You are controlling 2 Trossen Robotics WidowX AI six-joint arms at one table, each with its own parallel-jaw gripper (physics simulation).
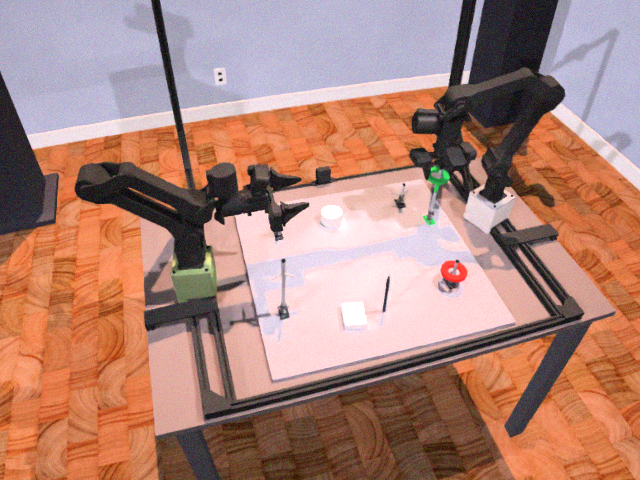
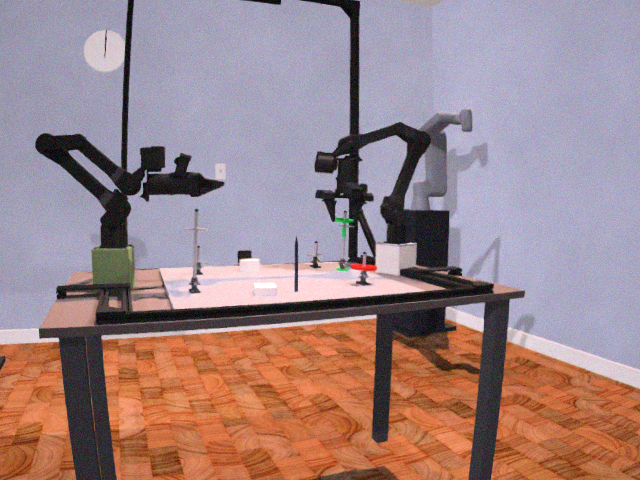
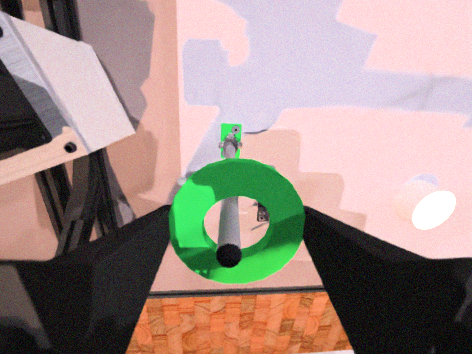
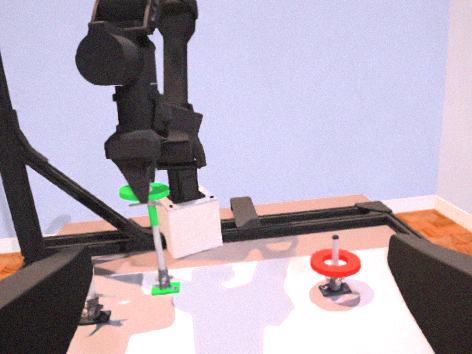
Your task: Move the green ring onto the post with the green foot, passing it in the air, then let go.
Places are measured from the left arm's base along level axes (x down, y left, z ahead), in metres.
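Pixels of known places: left gripper, fingertip midpoint: (image 1: 437,177) (image 2: 343,222) (image 3: 237,212) (image 4: 147,195); right gripper, fingertip midpoint: (image 1: 305,191) (image 2: 221,183) (image 4: 242,254); left arm's base at its link origin: (image 1: 492,194) (image 2: 396,242) (image 4: 185,196); right arm's base at its link origin: (image 1: 191,259) (image 2: 113,247).
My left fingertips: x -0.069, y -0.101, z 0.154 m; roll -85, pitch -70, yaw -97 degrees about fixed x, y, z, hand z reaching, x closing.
Observation:
For each thing: its middle in the pictures, then the offset to it from my left fingertips. "spot": a spot on its surface instead.
- green ring at the middle of its body: (image 3: 237,224) (image 4: 144,191) (image 1: 437,175) (image 2: 342,220) dx -0.006, dy -0.003, dz -0.001 m
- green foot at a spot on its surface: (image 4: 166,289) (image 1: 427,219) (image 2: 340,268) spot: dx +0.151, dy +0.004, dz +0.016 m
- red ring at the middle of its body: (image 4: 335,262) (image 1: 453,271) (image 2: 364,267) dx +0.111, dy +0.224, dz +0.145 m
- tall post at a spot on its surface: (image 1: 283,289) spot: dx +0.054, dy +0.043, dz +0.568 m
- dark spike at the middle of its body: (image 1: 386,293) (image 2: 296,264) dx +0.087, dy +0.184, dz +0.356 m
- white block at the middle of its body: (image 2: 264,289) (image 1: 353,316) dx +0.147, dy +0.155, dz +0.434 m
- white cylinder at the middle of its body: (image 3: 422,204) (image 1: 331,216) (image 2: 249,265) dx +0.139, dy -0.174, dz +0.250 m
- short post at a spot on its surface: (image 1: 402,197) spot: dx +0.118, dy -0.092, dz +0.033 m
The green ring (image 1: 439,183) (image 2: 337,220) (image 3: 192,210) (image 4: 130,193) lies about level around the upper part of the post (image 1: 432,209) (image 2: 343,249) (image 3: 230,217) (image 4: 158,250) with the green foot (image 1: 429,220) (image 2: 342,269) (image 4: 166,289). The black post top sticks up through the ring's hole. My left gripper (image 1: 439,173) (image 2: 343,219) (image 3: 237,212) is above the post, shut on the green ring's outer edge from two sides. My right gripper (image 1: 303,192) (image 2: 222,183) (image 4: 242,254) is open and empty, high over the other side of the table.
A red ring (image 1: 445,270) (image 4: 320,267) is around a short post. A tall post (image 1: 283,289) with a crossbar, a dark spike (image 1: 386,294), a white block (image 1: 354,315), a white cylinder (image 1: 331,217) and a short post (image 1: 402,197) stand on the mat.

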